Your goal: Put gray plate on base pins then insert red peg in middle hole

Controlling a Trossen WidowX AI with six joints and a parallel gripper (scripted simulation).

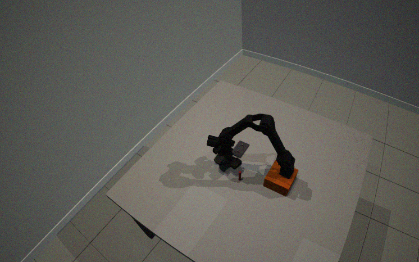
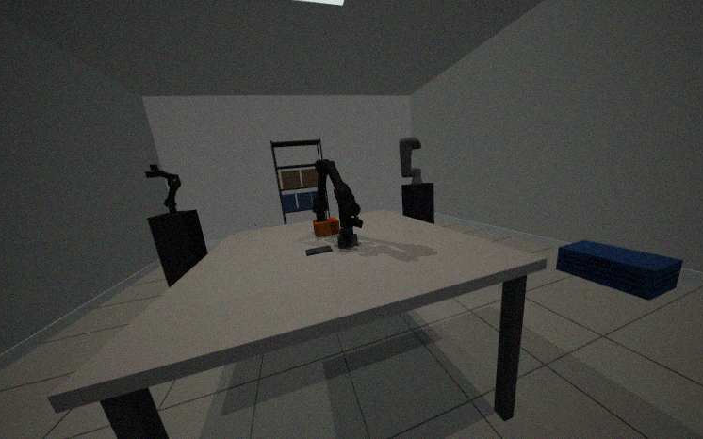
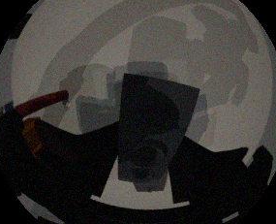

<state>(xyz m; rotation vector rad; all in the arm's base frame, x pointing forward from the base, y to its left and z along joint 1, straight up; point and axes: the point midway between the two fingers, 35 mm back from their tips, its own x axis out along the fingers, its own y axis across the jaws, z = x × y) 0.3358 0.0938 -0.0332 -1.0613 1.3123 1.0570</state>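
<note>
Now: gripper tip 1 cm short of the dark base and 15 cm to the left of it. The rest, counted from my gripper tip: red peg: 11 cm behind, 4 cm to the left, 3 cm above; then gray plate: 3 cm above.
</note>
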